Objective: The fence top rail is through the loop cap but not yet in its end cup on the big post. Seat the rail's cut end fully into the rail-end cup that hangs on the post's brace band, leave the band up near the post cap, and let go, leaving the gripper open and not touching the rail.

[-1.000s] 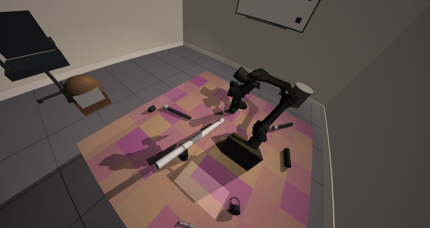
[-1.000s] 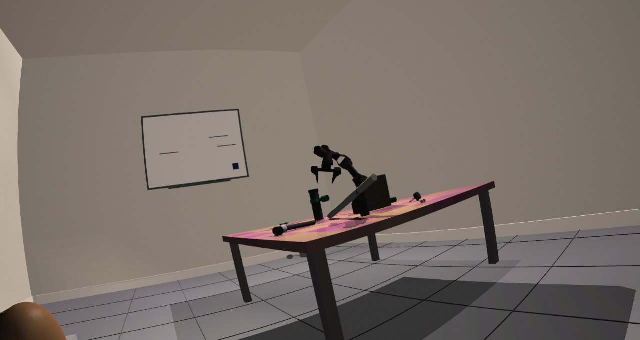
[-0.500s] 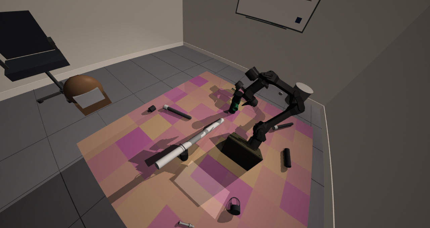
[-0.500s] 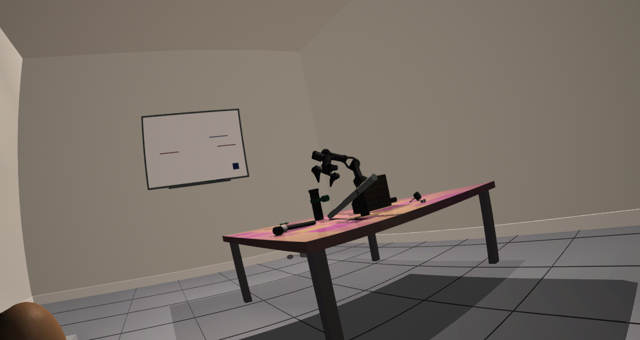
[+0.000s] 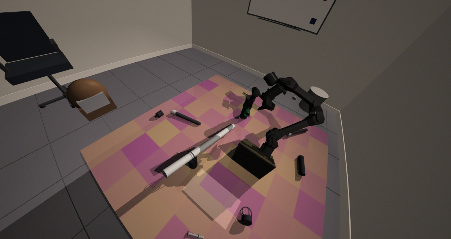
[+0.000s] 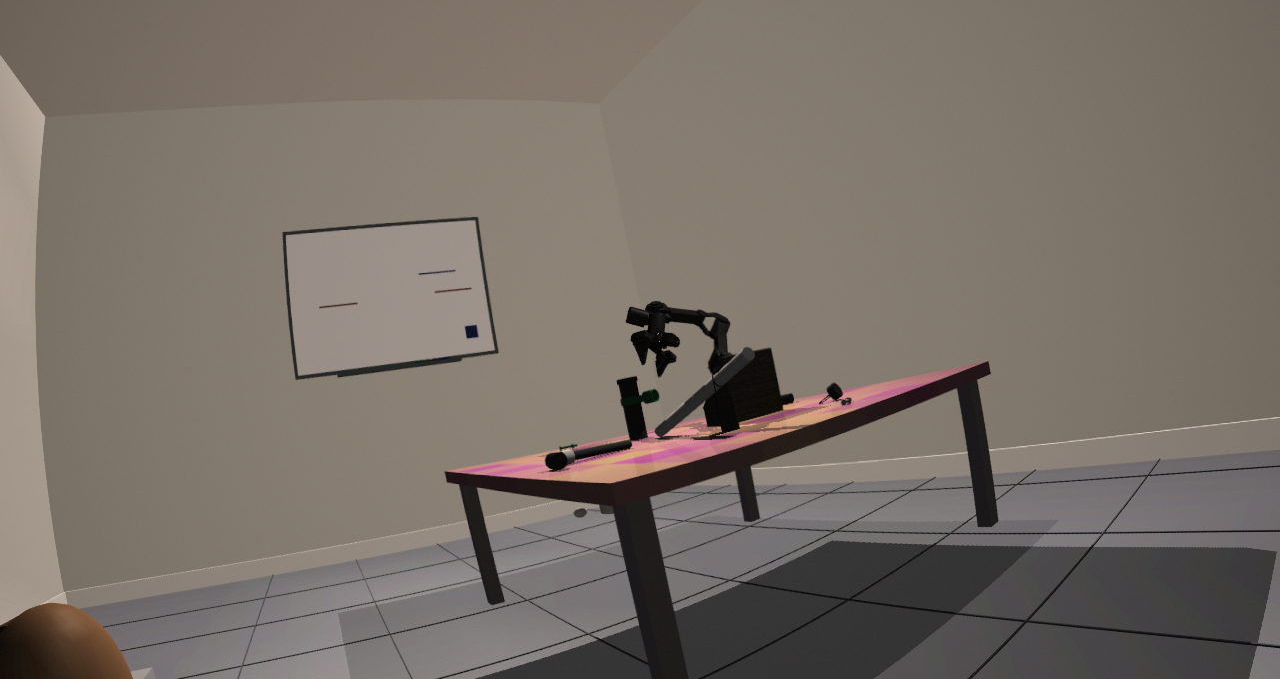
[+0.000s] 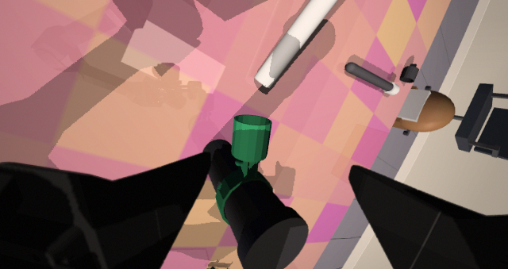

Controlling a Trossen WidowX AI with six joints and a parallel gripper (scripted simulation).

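The rail-end cup is 3 cm ahead of my gripper tip, 1 cm to the right of it and 8 cm below it. Round my gripper tip: small black fitting 50 cm ahead, 42 cm to the left, 19 cm below; loop fitting 32 cm behind, 45 cm to the left, 20 cm below; small grey bolt 19 cm behind, 67 cm to the left, 20 cm below.
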